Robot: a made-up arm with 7 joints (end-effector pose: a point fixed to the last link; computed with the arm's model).
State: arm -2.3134 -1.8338 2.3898 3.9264 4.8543 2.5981 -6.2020
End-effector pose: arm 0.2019 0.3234 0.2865 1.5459 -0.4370 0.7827
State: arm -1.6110 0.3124 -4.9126 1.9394 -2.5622 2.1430 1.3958
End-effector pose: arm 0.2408 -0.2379 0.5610 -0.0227 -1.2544 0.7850
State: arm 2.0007 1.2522 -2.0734 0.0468 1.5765 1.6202 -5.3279
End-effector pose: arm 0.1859 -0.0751 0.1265 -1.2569 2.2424 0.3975
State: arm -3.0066 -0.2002 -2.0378 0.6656 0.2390 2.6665 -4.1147
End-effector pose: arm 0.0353 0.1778 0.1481 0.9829 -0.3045 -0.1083
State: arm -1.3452 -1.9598 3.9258 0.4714 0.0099 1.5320 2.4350
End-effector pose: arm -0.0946 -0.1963 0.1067 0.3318 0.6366 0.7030
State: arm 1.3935 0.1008 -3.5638 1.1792 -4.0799 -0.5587 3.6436
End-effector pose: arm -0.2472 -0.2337 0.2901 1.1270 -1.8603 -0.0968
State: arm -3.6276 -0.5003 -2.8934 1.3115 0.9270 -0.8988 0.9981
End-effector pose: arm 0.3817 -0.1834 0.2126 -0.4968 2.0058 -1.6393
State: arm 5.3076 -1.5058 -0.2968 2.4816 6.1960 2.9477 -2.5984
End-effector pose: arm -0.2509 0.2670 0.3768 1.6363 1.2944 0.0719
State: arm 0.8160 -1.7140 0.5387 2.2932 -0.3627 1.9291 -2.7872
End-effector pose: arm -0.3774 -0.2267 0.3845 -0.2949 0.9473 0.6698
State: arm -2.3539 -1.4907 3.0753 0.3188 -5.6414 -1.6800 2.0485
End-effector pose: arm 0.0527 -0.0223 -0.0311 -2.0004 1.5996 -1.0581
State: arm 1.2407 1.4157 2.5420 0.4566 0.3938 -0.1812 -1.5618
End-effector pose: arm -0.2191 -0.0413 0.4068 0.7805 -0.9865 0.2645
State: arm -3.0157 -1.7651 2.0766 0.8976 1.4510 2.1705 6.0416
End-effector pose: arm 0.0273 -0.2206 -0.0460 -1.1570 2.0316 1.0869
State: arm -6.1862 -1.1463 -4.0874 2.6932 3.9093 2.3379 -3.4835
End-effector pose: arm -0.4508 0.0244 0.4156 0.0398 0.9215 -0.5410
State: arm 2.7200 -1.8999 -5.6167 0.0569 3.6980 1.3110 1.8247
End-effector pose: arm -0.1382 -0.0264 0.3801 0.0608 0.1754 -1.7349
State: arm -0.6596 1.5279 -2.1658 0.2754 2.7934 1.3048 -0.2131
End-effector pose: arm -0.2414 -0.0839 0.3003 -0.3262 -1.5395 1.8243
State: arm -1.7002 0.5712 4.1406 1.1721 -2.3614 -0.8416 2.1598
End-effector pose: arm -0.2866 0.0953 0.3075 0.0551 -2.4636 -0.4385
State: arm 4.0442 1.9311 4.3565 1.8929 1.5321 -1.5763 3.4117
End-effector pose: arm -0.3795 -0.1601 0.2069 0.1071 -0.8255 3.0161
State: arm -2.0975 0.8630 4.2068 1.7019 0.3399 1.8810 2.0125
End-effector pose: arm -0.3174 0.1055 0.4380 -2.7108 -0.2290 -0.3973
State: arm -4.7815 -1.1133 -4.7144 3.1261 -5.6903 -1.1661 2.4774
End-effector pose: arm 0.0744 -0.3990 0.4309 -1.0900 0.5153 -2.5195
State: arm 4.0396 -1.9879 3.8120 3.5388 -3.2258 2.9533 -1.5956
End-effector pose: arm 0.3231 0.2312 0.1740 1.3967 -0.1788 -1.1682
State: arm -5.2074 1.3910 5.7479 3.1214 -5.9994 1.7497 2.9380
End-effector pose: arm 0.2553 0.4599 0.2239 -1.7457 2.4810 -0.3513
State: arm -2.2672 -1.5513 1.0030 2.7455 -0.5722 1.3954 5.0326
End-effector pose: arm 0.4262 0.3292 0.3062 0.3360 0.3342 -0.6087
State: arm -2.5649 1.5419 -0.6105 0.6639 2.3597 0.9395 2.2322
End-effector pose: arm -0.0524 0.1781 -0.1026 -2.5258 1.7343 -0.0473
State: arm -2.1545 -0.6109 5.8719 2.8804 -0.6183 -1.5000 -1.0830
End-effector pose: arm 0.1900 0.1960 0.5536 -1.1464 1.3007 -1.1050
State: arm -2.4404 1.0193 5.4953 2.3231 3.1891 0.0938 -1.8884
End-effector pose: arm -0.5112 -0.1631 0.2448 -0.3554 -1.5749 0.6713
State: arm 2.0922 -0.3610 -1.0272 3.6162 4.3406 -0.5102 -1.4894
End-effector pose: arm -0.0592 -0.2355 0.6140 0.1638 -0.4379 0.5650
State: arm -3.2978 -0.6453 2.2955 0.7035 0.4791 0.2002 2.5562
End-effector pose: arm 0.1119 -0.2989 0.0243 -1.0978 -2.7556 0.5373
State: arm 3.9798 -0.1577 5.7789 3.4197 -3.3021 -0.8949 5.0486
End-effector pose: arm 0.0706 0.0780 0.6513 -0.5618 -0.2660 2.0783
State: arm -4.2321 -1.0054 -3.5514 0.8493 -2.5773 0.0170 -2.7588
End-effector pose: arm -0.0296 -0.1638 -0.0974 1.1671 -2.5509 -0.2332
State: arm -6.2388 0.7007 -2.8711 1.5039 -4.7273 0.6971 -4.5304
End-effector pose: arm -0.1578 -0.1228 0.6198 1.1560 1.0521 -2.0357
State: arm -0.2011 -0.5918 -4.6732 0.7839 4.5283 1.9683 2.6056
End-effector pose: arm 0.1124 0.3038 0.2408 -0.8105 0.3756 -2.9792
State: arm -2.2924 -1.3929 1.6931 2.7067 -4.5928 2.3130 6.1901
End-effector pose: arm 0.3794 0.3210 0.1713 -2.6608 -0.8842 0.9690
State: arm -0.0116 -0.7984 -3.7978 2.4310 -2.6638 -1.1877 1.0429
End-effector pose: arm -0.4122 0.1057 0.3120 2.1229 -1.9222 -0.7504
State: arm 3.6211 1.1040 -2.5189 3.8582 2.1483 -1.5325 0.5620
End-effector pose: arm -0.2504 -0.2824 0.2679 0.5043 -0.1115 1.4315
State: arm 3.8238 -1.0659 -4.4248 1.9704 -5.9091 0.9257 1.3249
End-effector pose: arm 0.5199 -0.0291 0.2677 1.9402 -1.8101 1.1091
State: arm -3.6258 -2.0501 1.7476 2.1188 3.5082 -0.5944 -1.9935
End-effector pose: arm 0.0933 -0.3942 -0.0516 1.3088 -1.3803 0.1803
